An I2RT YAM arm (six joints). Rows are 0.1 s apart.
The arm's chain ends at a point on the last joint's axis. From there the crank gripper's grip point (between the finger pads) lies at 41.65 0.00 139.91 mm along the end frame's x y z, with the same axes.
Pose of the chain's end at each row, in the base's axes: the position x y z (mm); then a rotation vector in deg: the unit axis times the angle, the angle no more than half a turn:
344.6, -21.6, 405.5, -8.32, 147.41, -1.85
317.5, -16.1, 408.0, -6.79, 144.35, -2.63
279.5, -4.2, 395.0, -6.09, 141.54, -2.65
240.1, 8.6, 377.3, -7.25, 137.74, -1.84
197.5, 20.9, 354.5, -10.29, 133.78, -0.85
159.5, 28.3, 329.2, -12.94, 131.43, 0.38
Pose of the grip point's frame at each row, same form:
384.6, -25.2, 265.1, -8.32, 147.41, -1.85
365.0, -20.9, 270.1, -6.79, 144.35, -2.63
333.8, -8.8, 259.6, -6.09, 141.54, -2.65
303.1, 6.1, 245.7, -7.25, 137.74, -1.84
269.0, 21.5, 227.3, -10.29, 133.78, -0.85
235.6, 32.5, 204.7, -12.94, 131.43, 0.38

